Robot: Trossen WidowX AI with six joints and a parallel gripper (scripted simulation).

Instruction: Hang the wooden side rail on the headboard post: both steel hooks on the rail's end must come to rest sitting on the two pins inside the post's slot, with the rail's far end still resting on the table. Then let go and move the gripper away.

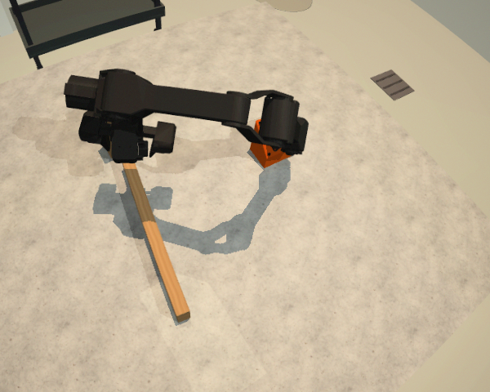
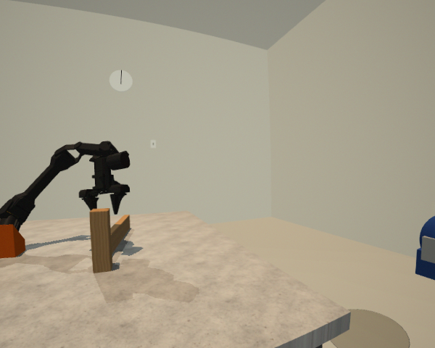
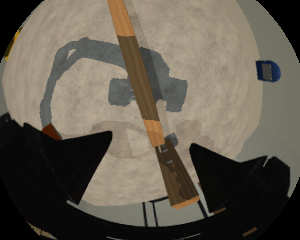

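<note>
My gripper tip is 2 cm past the wooden headboard post, 13 cm to the left of it and 5 cm above it.
</note>
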